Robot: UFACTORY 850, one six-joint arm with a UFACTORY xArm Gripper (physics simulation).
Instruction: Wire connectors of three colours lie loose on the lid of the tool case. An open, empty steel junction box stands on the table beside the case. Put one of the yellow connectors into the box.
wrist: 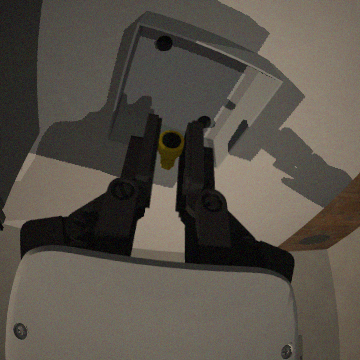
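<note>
My gripper (171, 136) is shut on a yellow connector (168, 159), whose dark round open end faces the camera. The open steel junction box (259, 90) stands on the table, tilted in the view, in the upper middle. Its grey floor shows with two dark round holes, one near the top left corner and one just beside the right fingertip. The fingertips and connector overlap the box's near edge in the view; how high they are above it I cannot tell. The near wall is partly hidden behind the fingers. The tool case's lid and its loose connectors do not show.
A dark side surface (17, 70) runs down the left edge. The pale table top (250, 200) lies around the box, with shadows on it. A brown wooden edge (330, 220) shows at the right.
</note>
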